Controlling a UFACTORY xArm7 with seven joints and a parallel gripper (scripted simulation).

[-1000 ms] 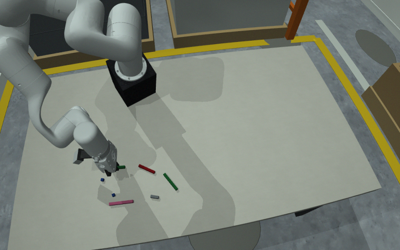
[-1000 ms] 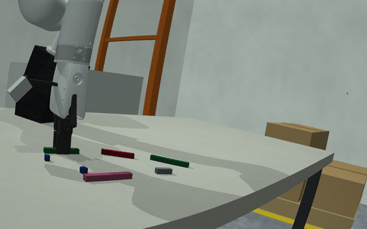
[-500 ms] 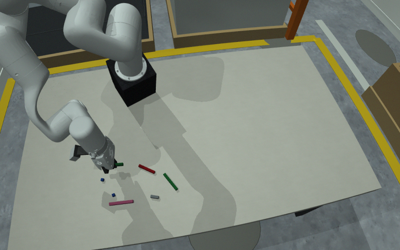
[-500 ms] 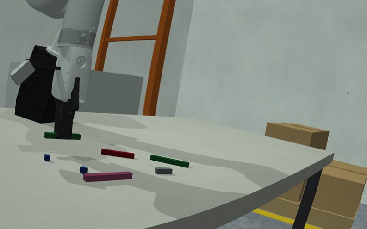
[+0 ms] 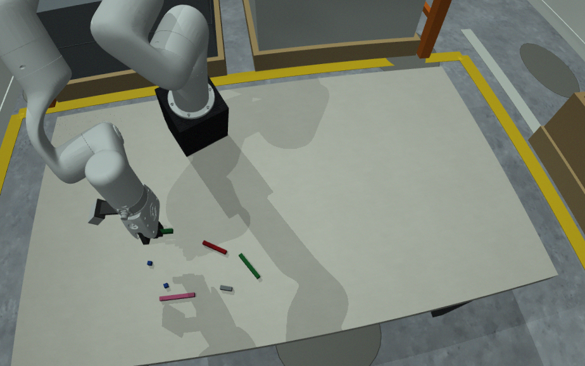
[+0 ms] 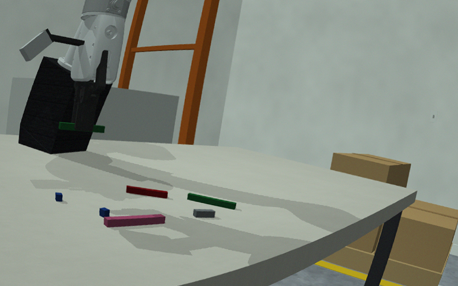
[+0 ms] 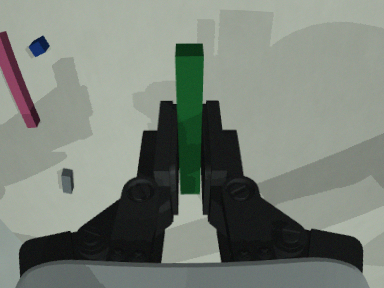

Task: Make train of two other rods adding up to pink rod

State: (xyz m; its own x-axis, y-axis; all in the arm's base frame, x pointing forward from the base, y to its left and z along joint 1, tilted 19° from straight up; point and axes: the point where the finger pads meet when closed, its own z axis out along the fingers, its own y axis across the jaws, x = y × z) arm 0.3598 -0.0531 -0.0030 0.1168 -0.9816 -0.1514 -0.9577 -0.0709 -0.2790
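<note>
Right now the pink rod is 140 mm ahead of my hand, 110 mm below it and 50 mm to the left of it. Round my hand: grey rod (170 mm to the left, 110 mm below, 110 mm ahead); red rod (130 mm to the left, 110 mm below).
</note>
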